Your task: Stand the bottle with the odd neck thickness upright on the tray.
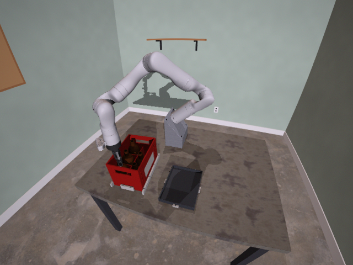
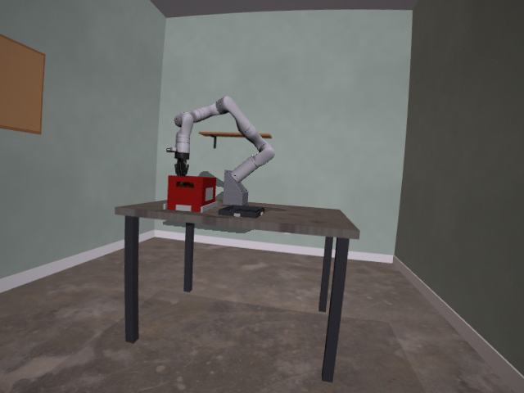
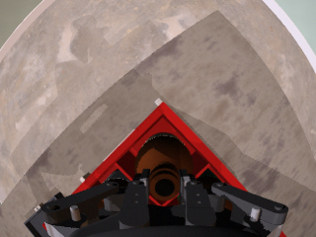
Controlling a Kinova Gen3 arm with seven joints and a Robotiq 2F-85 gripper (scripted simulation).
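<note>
The crate lies 90 mm behind my hand, 40 mm to the left of it and 70 mm below it. The rest, counted from my hand: dark tray 60 mm behind, 340 mm to the left, 140 mm below.
</note>
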